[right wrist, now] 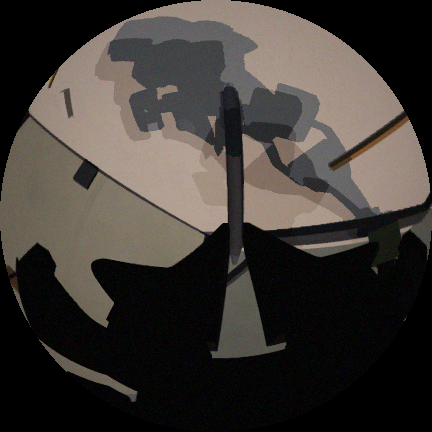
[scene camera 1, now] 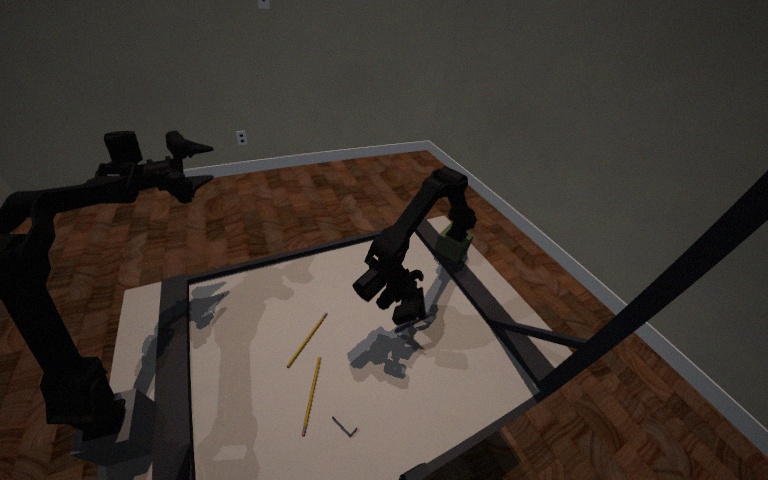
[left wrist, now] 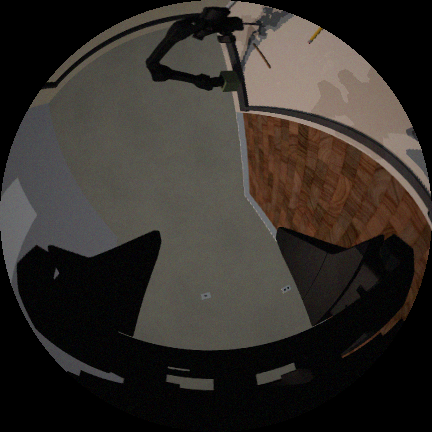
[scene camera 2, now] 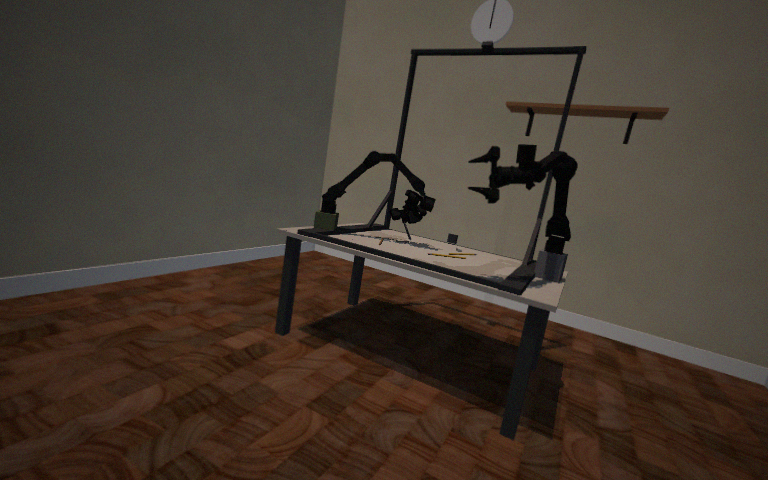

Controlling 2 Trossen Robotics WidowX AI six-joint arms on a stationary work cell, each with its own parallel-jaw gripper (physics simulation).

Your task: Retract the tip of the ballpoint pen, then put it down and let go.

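Where they show: left gripper, between the fingertips: (scene camera 1: 213,163) (left wrist: 219,235) (scene camera 2: 468,174); right gripper, between the fingertips: (right wrist: 234,228) (scene camera 1: 424,317) (scene camera 2: 404,222); left arm's base, origin of its link: (scene camera 1: 105,419) (scene camera 2: 553,252); right arm's base, origin of its link: (right wrist: 385,262) (scene camera 1: 456,234) (left wrist: 221,81) (scene camera 2: 327,212).
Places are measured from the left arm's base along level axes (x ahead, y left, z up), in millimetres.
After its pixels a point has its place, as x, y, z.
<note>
The dark ballpoint pen (scene camera 2: 406,230) {694, 55, -52} (right wrist: 234,165) {696, 50, -42} is held between the fingers of my right gripper (scene camera 2: 403,221) {726, 37, -16} (right wrist: 234,228) {726, 37, -16}. In the right wrist view its thicker, dark end points away from the fingers, and its narrow end lies between them; whether the writing tip is out is too small to tell. In scene camera 2 the pen slants steeply down from the fingers to near the table; contact cannot be told. In scene camera 1 the pen is hard to make out among the shadows. My left gripper (scene camera 1: 212,163) {260, 494, 257} (scene camera 2: 468,174) {260, 494, 257} (left wrist: 219,235) {260, 494, 257} is wide open and empty, high above the table's side.
Two yellow pencils (scene camera 1: 306,340) {415, 119, -109} (scene camera 1: 311,396) {397, -34, -109} and an L-shaped key (scene camera 1: 344,427) {453, -128, -104} (right wrist: 68,103) {468, -112, -111} lie on the table (scene camera 1: 254,407) {262, -15, -116}. A brown stick (scene camera 2: 381,241) {730, 223, -108} (left wrist: 262,56) {733, 219, -111} (right wrist: 370,140) {748, 187, -110} lies near the right arm's green base (scene camera 1: 453,243) {974, 282, -22} (scene camera 2: 326,220) {978, 357, -52}. A dark frame (scene camera 2: 498,51) {510, -246, 909} rises over the table.
</note>
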